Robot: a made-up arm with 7 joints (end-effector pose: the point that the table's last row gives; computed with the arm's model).
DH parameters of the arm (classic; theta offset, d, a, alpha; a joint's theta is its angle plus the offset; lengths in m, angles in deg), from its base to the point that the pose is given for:
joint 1: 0 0.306 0 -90
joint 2: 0 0 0 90
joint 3: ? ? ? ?
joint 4: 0 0 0.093 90
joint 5: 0 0.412 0 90
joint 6: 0 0 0.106 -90
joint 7: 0 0.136 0 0
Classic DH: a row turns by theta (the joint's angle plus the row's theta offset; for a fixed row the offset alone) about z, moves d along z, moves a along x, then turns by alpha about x.
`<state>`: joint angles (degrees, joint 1 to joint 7).
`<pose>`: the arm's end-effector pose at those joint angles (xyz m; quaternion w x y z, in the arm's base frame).
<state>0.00 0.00 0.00 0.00 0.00 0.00 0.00</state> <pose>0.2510 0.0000 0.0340 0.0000 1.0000 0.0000 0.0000</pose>
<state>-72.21 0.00 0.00 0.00 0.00 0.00 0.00</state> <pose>0.0767 -0.2390 0.0340 0.0000 0.8079 -0.5893 0.0000</pose>
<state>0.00 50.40 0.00 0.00 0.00 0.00 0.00</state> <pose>-0.0496 0.0000 -0.0608 0.0000 0.9048 0.0000 -0.4258</pose>
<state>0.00 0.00 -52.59 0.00 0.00 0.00 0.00</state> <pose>0.1525 -0.1994 0.0340 0.0000 0.8965 -0.4430 0.0000</pose>
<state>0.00 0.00 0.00 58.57 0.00 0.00 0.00</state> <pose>0.6234 0.0000 0.4660 0.0000 0.8722 0.0000 0.4892</pose>
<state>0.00 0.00 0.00 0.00 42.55 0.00 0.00</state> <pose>0.2231 -0.0717 0.0340 0.0000 0.9318 -0.3628 0.0000</pose>
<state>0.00 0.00 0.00 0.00 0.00 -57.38 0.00</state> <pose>0.3167 0.0000 0.1860 0.0000 0.8772 0.0000 0.4801</pose>
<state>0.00 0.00 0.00 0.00 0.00 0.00 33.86</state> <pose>0.2510 0.0000 0.0340 0.0000 0.9567 -0.2912 0.0000</pose>
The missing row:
joint 3: 0 0.276 0.052 90
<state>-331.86 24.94 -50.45 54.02 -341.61 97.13 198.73</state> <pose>0.3682 -0.1444 0.1245 0.4737 -0.4187 -0.7748 -0.0076</pose>
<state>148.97 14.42 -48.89 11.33 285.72 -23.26 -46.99</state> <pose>-0.1453 0.2225 0.0554 0.0873 0.3666 -0.9223 -0.0855</pose>
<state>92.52 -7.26 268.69 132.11 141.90 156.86 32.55</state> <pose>0.1554 0.0131 0.9655 0.5385 -0.4812 -0.6663 0.1859</pose>
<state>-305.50 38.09 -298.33 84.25 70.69 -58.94 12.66</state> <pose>0.0375 0.6123 0.3882 0.5236 -0.8114 0.2233 -0.1328</pose>
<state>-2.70 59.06 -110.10 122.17 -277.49 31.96 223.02</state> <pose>0.4542 -0.4808 0.8094 0.7035 0.6066 0.3620 -0.0778</pose>
